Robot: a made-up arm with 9 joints. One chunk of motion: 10 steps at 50 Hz.
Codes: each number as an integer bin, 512 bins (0 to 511) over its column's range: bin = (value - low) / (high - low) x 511, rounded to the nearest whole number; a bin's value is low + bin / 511 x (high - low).
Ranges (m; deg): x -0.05..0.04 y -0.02..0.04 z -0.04..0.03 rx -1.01..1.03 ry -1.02..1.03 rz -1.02..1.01
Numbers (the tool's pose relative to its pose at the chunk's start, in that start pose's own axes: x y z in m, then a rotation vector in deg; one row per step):
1: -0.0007 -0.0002 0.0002 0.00 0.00 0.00
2: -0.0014 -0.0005 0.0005 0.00 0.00 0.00
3: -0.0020 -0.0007 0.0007 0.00 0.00 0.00
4: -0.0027 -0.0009 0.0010 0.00 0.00 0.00
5: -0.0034 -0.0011 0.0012 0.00 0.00 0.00
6: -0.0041 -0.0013 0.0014 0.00 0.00 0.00
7: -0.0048 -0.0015 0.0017 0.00 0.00 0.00
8: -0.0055 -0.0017 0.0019 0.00 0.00 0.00
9: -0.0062 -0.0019 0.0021 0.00 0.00 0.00
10: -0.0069 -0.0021 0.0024 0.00 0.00 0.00
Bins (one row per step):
1: 280 169 293 253 254 257
2: 276 166 296 253 254 257
3: 273 164 297 253 254 257
4: 269 163 299 253 254 257
5: 265 161 301 253 254 257
6: 261 159 302 253 254 257
7: 257 158 304 253 254 257
8: 253 156 306 253 254 257
9: 249 154 307 253 254 257
10: 245 152 310 253 254 257

